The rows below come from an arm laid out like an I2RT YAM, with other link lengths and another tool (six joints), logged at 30 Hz.
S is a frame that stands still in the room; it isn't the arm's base.
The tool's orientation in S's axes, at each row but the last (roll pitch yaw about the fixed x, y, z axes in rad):
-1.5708 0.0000 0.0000
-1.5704 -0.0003 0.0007
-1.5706 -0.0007 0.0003
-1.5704 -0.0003 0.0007
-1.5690 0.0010 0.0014
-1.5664 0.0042 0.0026
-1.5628 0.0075 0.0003
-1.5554 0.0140 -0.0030
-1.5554 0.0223 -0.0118
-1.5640 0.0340 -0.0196
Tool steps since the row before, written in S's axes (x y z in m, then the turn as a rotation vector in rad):
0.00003 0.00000 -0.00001 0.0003 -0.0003 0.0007
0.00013 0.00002 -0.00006 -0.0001 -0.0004 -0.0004
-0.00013 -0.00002 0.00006 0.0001 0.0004 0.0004
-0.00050 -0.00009 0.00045 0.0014 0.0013 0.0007
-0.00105 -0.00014 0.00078 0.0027 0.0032 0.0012
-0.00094 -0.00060 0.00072 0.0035 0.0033 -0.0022
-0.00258 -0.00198 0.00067 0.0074 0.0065 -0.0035
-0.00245 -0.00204 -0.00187 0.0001 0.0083 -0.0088
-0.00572 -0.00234 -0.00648 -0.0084 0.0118 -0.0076
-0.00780 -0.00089 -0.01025 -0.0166 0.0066 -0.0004
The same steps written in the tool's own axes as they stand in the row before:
0.00003 0.00001 0.00000 0.0003 -0.0007 -0.0003
0.00013 0.00006 0.00002 -0.0001 0.0004 -0.0004
-0.00013 -0.00006 -0.00002 0.0001 -0.0004 0.0004
-0.00050 -0.00045 -0.00009 0.0014 -0.0007 0.0013
-0.00105 -0.00078 -0.00014 0.0027 -0.0012 0.0032
-0.00094 -0.00072 -0.00059 0.0035 0.0022 0.0033
-0.00259 -0.00067 -0.00197 0.0074 0.0035 0.0065
-0.00242 0.00187 -0.00208 0.0002 0.0089 0.0082
-0.00555 0.00657 -0.00251 -0.0084 0.0080 0.0116
-0.00743 0.01050 -0.00111 -0.0167 0.0010 0.0063

